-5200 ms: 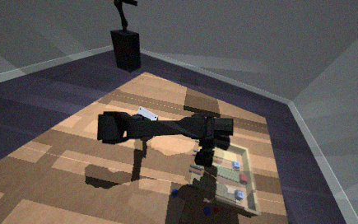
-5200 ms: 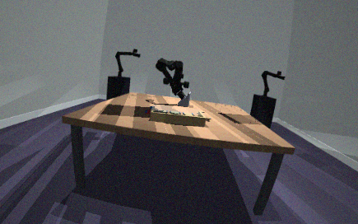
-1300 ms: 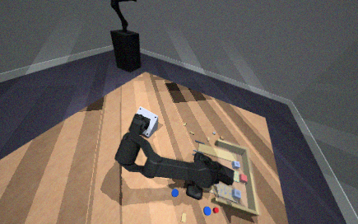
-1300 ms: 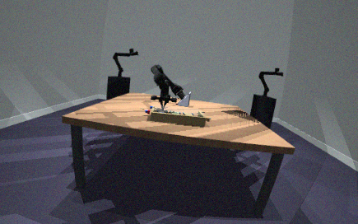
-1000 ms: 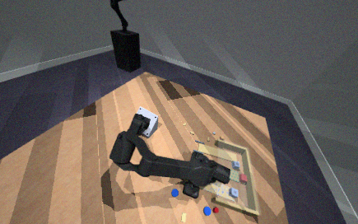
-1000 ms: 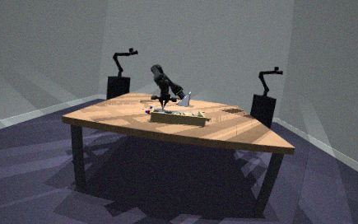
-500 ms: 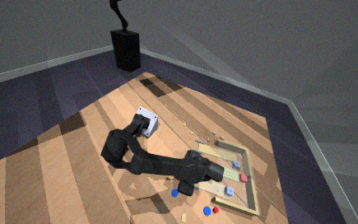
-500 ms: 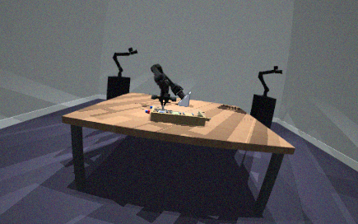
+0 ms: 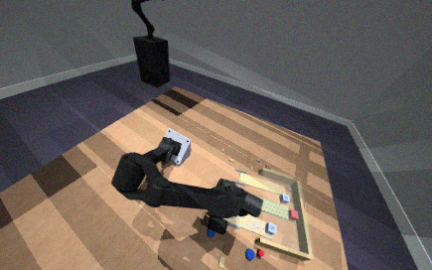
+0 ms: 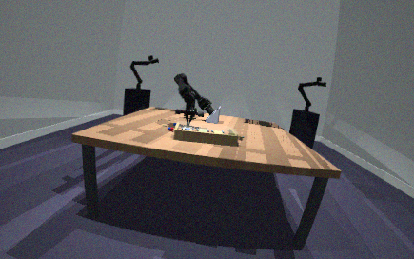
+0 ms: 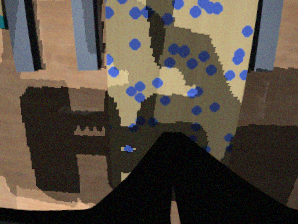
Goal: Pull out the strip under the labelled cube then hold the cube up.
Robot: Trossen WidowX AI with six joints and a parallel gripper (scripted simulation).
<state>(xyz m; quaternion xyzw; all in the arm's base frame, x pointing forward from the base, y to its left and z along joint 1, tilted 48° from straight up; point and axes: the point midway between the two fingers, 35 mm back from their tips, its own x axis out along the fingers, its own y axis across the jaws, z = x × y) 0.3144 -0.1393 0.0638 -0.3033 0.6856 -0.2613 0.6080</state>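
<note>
Right now my gripper tip is 100 mm short of the dotted strip and 10 mm to the right of it. Round my gripper tip: red disc: 190 mm ahead, 70 mm to the right, 10 mm above.
</note>
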